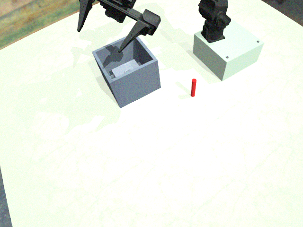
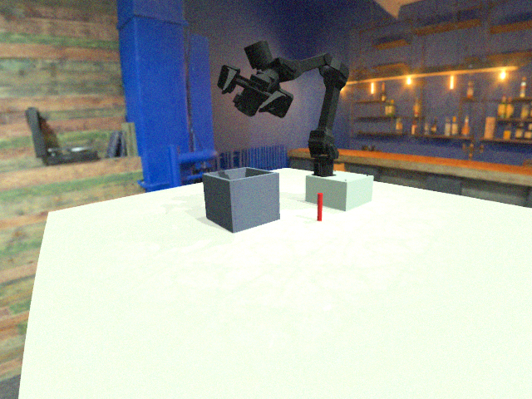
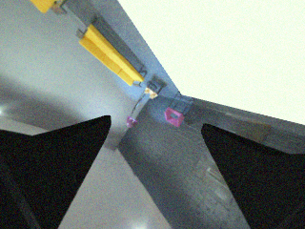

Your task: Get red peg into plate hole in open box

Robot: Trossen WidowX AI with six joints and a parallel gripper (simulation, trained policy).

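The red peg is 28 cm below my gripper tip and 23 cm behind it. Also, from my gripper tip: plate (28 cm below, 14 cm to the right, 5 cm behind).
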